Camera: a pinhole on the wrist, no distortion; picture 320 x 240 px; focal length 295.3 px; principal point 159.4 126.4 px. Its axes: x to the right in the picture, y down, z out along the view. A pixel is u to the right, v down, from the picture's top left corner.
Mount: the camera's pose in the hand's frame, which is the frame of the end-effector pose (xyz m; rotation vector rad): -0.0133 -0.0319 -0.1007 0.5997 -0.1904 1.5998
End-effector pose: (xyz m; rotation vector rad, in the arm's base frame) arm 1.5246 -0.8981 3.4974 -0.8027 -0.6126 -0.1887
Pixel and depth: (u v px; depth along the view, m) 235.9 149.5 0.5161
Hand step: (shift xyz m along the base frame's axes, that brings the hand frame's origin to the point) -0.1746 0.1915 0.3644
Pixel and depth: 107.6 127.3 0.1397
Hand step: -0.0288 -0.0756 0.0893
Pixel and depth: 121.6 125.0 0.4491
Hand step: -0.1345 -0.0113 0.3749
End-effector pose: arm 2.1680 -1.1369 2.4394 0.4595 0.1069 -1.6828
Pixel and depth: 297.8 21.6 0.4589
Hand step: -0.1422 -0.3545 0.2235
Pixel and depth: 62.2 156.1 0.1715
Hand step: -0.1642 0.0065 -0.0172
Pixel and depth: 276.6 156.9 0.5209
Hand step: -0.2100 -0.1964 0.3693
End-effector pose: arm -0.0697 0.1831 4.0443 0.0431 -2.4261 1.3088
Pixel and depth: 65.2 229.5 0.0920
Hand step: 0.0492 -0.0380 0.0913
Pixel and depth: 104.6 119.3 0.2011
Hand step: -0.0251 -0.1229 0.1161
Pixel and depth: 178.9 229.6 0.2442
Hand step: 0.0163 -0.1931 0.0373
